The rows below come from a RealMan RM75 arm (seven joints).
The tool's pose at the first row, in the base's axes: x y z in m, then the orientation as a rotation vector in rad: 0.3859, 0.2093, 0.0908, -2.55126, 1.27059, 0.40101
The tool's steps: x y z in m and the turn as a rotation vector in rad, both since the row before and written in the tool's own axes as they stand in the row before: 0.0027, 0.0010, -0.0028, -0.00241, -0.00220, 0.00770; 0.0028, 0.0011, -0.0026, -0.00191, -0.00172, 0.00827; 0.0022, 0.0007, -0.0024, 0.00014, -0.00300, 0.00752; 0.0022, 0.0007, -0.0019, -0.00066, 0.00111, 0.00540; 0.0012, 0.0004, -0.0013, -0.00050, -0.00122, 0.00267; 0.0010, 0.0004, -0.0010, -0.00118, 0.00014, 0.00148; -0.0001, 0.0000, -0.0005, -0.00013, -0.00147, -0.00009; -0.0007, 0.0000, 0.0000, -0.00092, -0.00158, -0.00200
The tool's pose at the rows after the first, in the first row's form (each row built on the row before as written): 0.3870, 0.2058, 0.0923, -2.54797, 1.28031, 0.40707; 0.3881, 0.2022, 0.0936, -2.54416, 1.29088, 0.41229; 0.3891, 0.1993, 0.0950, -2.53836, 1.29976, 0.41738; 0.3900, 0.1966, 0.0959, -2.53653, 1.30737, 0.41763; 0.3905, 0.1950, 0.0966, -2.53482, 1.31052, 0.42003; 0.3909, 0.1937, 0.0971, -2.53504, 1.31266, 0.42106; 0.3909, 0.1936, 0.0976, -2.53441, 1.31204, 0.42292; 0.3905, 0.1941, 0.0979, -2.53541, 1.30894, 0.42513
